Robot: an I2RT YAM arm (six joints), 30 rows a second.
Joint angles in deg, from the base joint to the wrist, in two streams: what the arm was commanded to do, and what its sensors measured. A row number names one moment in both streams.
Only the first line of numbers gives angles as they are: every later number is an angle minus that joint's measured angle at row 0.
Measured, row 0:
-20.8, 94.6, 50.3, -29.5, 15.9, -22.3
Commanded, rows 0 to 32:
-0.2, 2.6, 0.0, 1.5, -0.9, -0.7
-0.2, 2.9, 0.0, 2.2, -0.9, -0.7
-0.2, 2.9, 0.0, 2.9, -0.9, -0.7
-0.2, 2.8, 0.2, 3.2, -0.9, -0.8
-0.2, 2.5, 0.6, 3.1, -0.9, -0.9
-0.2, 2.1, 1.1, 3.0, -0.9, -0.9
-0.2, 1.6, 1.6, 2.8, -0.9, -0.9
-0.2, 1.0, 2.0, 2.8, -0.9, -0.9
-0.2, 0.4, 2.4, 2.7, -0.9, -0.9
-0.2, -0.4, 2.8, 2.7, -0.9, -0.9
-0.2, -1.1, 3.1, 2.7, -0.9, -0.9
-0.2, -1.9, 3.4, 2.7, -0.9, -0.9
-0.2, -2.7, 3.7, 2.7, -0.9, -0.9
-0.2, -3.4, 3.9, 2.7, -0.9, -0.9
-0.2, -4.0, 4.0, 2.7, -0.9, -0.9
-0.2, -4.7, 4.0, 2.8, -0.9, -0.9
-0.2, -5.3, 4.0, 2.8, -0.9, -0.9
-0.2, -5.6, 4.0, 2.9, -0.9, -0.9
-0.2, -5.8, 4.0, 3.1, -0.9, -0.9
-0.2, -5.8, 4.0, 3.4, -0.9, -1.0
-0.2, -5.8, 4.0, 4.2, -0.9, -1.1
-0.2, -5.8, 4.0, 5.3, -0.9, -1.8
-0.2, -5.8, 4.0, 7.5, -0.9, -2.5
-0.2, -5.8, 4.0, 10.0, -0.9, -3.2
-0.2, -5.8, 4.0, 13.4, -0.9, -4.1
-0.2, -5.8, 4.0, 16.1, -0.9, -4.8
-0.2, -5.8, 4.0, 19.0, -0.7, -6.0
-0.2, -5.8, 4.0, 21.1, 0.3, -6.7
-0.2, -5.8, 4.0, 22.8, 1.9, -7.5
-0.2, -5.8, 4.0, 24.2, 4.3, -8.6
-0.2, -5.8, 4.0, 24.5, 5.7, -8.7
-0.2, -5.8, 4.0, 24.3, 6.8, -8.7
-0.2, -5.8, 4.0, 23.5, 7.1, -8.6
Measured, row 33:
-0.1, -5.5, 3.4, 24.0, 3.1, -6.3
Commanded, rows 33 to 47:
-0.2, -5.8, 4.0, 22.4, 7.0, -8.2
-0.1, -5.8, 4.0, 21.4, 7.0, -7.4
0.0, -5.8, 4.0, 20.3, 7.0, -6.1
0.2, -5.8, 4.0, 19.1, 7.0, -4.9
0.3, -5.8, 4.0, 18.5, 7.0, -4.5
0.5, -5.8, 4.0, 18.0, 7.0, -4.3
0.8, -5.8, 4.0, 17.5, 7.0, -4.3
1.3, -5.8, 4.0, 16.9, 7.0, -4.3
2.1, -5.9, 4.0, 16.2, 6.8, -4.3
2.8, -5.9, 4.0, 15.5, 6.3, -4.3
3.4, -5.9, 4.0, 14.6, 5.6, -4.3
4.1, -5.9, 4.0, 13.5, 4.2, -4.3
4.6, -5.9, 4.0, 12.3, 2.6, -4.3
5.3, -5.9, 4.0, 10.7, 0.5, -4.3
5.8, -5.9, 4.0, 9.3, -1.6, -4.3
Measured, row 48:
4.1, -5.5, 3.4, 11.7, 4.3, -5.5
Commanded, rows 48 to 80:
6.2, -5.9, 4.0, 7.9, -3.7, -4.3
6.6, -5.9, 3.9, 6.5, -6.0, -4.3
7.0, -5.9, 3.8, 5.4, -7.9, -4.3
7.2, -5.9, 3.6, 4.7, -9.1, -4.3
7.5, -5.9, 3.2, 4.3, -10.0, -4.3
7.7, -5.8, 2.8, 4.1, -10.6, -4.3
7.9, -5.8, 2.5, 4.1, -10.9, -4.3
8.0, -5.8, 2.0, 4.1, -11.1, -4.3
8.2, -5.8, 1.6, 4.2, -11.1, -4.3
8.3, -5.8, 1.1, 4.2, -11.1, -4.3
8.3, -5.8, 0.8, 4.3, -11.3, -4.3
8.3, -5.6, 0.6, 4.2, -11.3, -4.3
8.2, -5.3, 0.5, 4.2, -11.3, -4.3
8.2, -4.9, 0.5, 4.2, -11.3, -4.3
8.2, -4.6, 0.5, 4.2, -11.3, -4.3
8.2, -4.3, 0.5, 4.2, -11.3, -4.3
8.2, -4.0, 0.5, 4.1, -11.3, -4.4
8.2, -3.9, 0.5, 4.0, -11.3, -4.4
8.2, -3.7, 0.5, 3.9, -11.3, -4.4
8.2, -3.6, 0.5, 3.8, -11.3, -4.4
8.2, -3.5, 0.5, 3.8, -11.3, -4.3
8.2, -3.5, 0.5, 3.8, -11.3, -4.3
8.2, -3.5, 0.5, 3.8, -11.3, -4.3
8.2, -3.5, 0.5, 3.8, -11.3, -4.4
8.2, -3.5, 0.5, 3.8, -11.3, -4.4
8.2, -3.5, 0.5, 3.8, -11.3, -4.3
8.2, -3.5, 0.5, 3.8, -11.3, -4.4
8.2, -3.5, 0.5, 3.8, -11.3, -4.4
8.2, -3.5, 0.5, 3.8, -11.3, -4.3
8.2, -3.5, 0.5, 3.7, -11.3, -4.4
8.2, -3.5, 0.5, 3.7, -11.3, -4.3
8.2, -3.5, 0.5, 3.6, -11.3, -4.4
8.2, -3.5, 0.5, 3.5, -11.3, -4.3
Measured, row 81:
8.0, -4.0, 1.0, 4.0, -10.3, -4.8
